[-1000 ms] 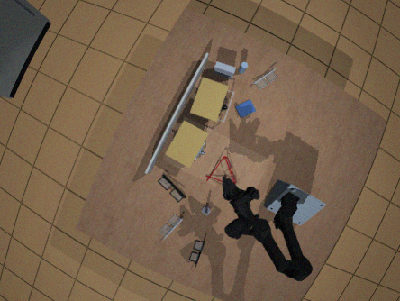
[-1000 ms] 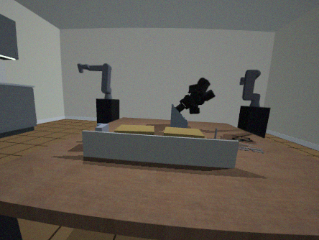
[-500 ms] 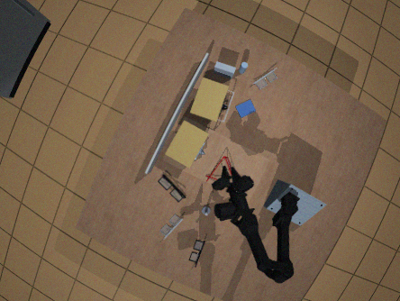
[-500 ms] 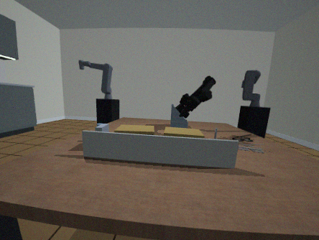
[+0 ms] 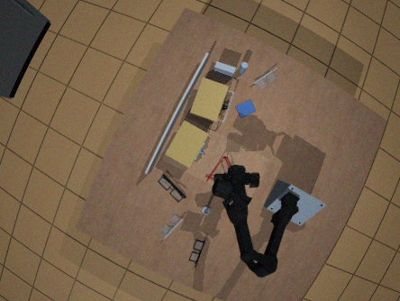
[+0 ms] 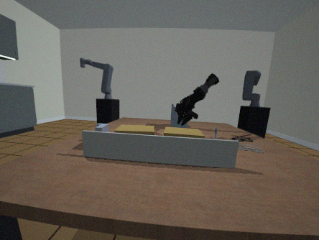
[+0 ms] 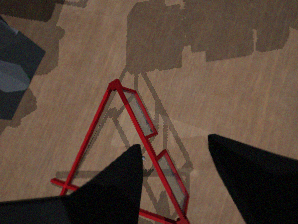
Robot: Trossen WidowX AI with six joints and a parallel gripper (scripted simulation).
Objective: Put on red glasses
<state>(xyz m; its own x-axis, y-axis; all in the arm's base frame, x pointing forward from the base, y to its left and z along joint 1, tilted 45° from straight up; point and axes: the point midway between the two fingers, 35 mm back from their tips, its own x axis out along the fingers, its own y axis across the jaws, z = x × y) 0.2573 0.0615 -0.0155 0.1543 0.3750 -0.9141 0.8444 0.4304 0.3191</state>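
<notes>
The small post lies 23 cm to the left of my gripper tip, 6 cm below it and 1 cm ahead of it. The rest, counted from my gripper tip: grey box (37 cm to the right, 27 cm ahead, 3 cm below); long white panel (35 cm ahead, 9 cm to the right, 3 cm below); blue square (28 cm to the right, 9 cm below, 9 cm ahead).
</notes>
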